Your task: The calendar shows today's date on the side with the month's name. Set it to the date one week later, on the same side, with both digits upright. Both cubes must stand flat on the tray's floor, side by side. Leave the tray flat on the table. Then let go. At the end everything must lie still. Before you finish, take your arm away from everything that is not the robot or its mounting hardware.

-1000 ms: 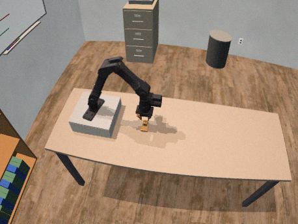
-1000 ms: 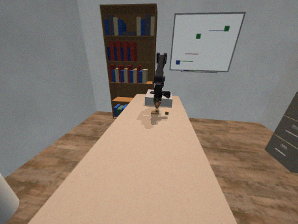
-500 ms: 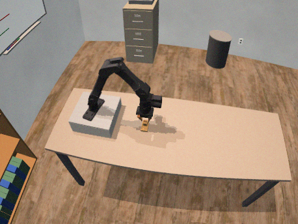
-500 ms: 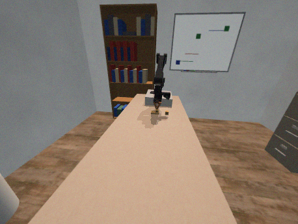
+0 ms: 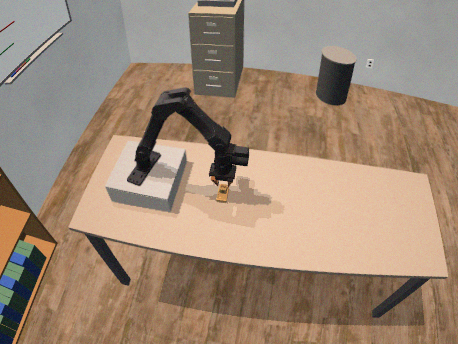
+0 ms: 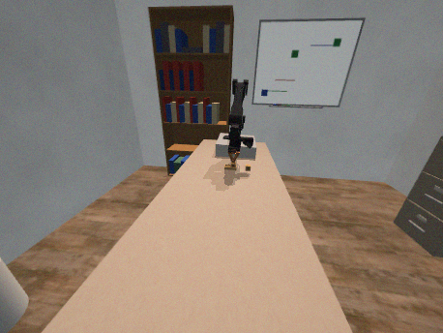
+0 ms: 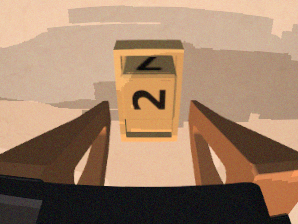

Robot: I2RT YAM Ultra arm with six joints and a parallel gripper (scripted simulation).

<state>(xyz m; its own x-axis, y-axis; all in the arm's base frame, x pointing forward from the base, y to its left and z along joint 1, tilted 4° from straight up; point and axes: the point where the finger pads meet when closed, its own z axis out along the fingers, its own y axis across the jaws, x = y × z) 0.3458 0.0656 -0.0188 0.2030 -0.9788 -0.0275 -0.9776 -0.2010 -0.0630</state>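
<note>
Right now my hand is 20 mm to the left of the calendar tray and 50 mm above it. From my hand the other things lie so: wooden digit cube: 20 mm behind, 90 mm to the left, 40 mm below.
</note>
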